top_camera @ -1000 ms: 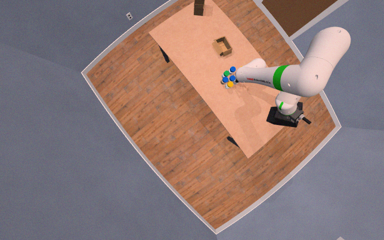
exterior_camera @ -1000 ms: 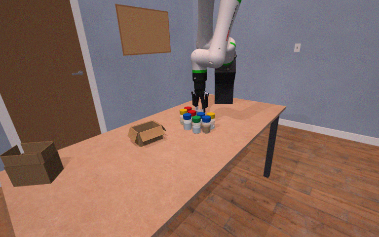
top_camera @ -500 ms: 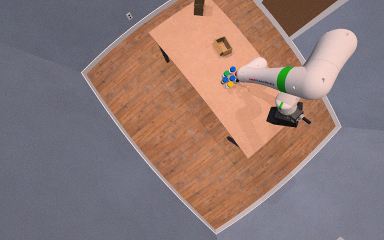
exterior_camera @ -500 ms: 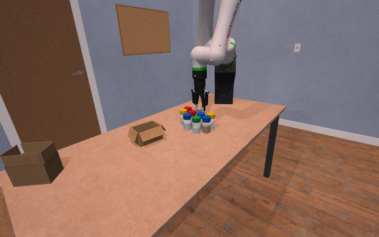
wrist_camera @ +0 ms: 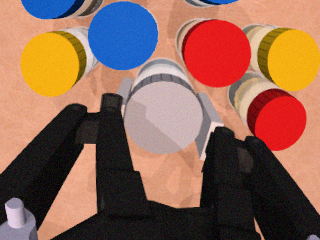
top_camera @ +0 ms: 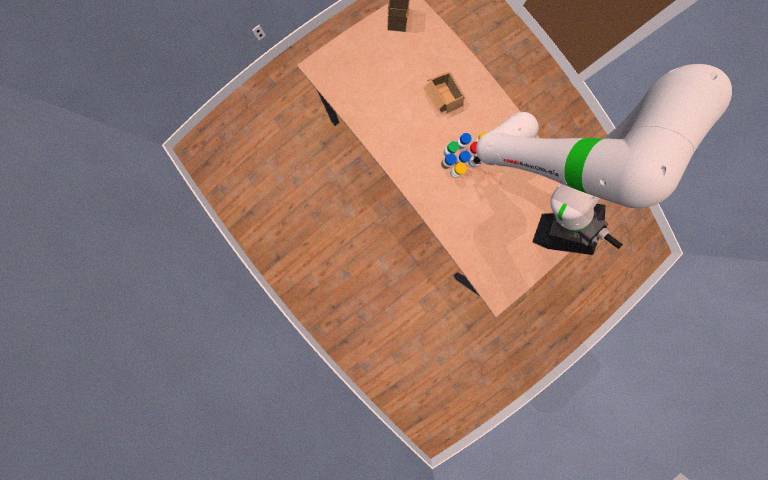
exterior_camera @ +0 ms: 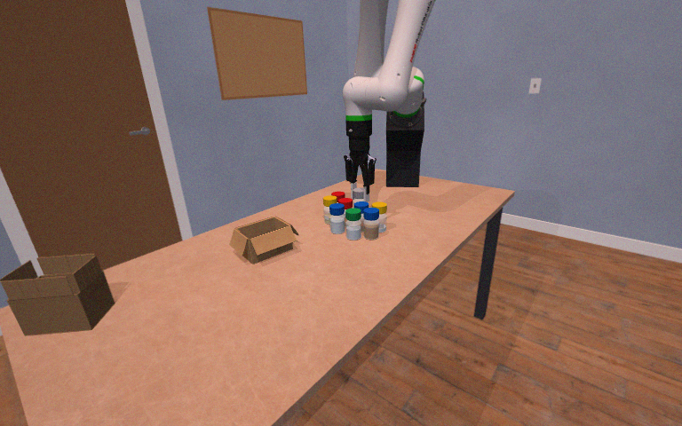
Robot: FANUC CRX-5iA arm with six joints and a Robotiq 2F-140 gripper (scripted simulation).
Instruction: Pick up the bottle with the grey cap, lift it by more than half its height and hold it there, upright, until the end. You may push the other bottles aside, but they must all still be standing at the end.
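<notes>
Right now the red-capped bottle is 8 cm below my hand, 5 cm ahead of it and 3 cm to the right of it. The rest, counted from my hand: yellow-capped bottle (10 cm to the right, 8 cm below, 7 cm ahead); blue bottle (8 cm below, 4 cm to the left, 4 cm ahead).
</notes>
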